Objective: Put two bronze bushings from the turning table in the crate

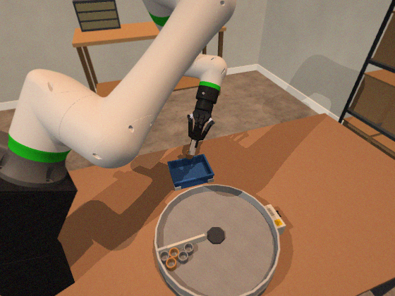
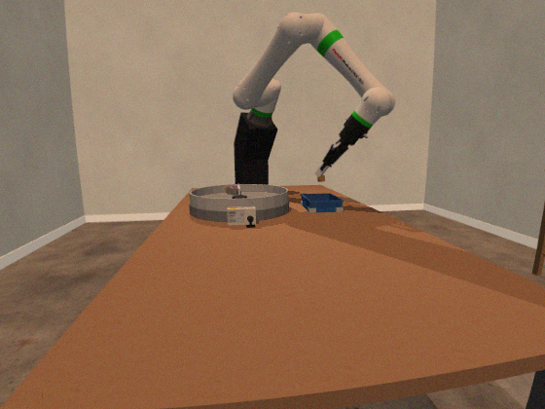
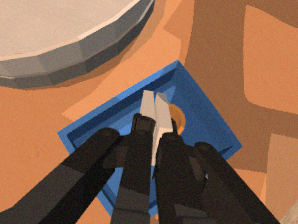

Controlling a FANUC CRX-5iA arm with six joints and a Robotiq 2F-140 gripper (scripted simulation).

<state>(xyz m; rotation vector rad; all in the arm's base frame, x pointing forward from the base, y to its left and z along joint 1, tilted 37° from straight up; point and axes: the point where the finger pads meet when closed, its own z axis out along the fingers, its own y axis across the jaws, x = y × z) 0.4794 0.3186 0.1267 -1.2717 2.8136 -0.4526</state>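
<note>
The blue crate is 20 mm behind my hand and 150 mm below it. Round my hand: turning table: 60 mm ahead, 350 mm to the right, 120 mm below.
</note>
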